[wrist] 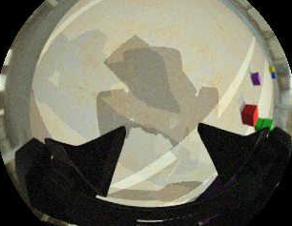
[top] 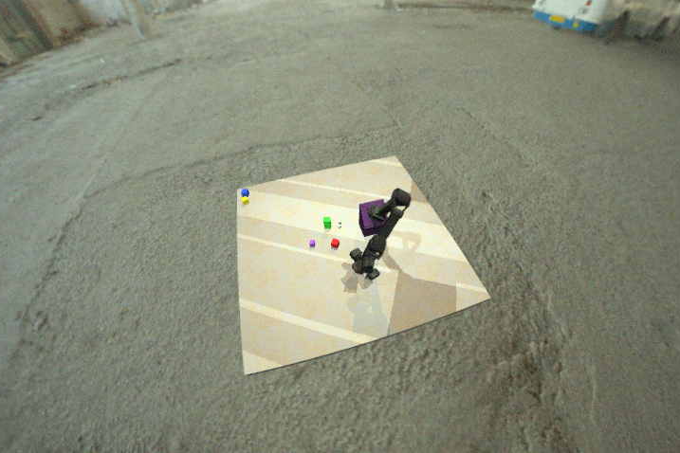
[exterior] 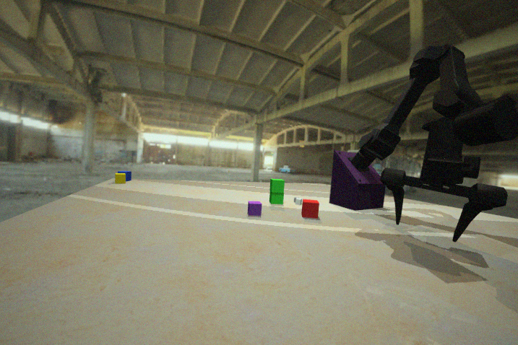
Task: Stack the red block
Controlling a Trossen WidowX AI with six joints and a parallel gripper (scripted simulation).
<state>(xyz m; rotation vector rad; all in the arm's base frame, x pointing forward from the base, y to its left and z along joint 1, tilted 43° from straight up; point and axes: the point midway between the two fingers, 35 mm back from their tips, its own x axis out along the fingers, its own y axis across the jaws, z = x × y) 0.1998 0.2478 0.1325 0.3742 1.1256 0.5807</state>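
Now: the red block 230 mm to the right of my gripper tip and 60 mm ahead of it. The rest, counted from my gripper tip: yellow cube 820 mm to the right, 530 mm ahead; then small purple cube 290 mm to the right, 190 mm ahead, 10 mm below; then green block 380 mm to the right, 60 mm ahead.
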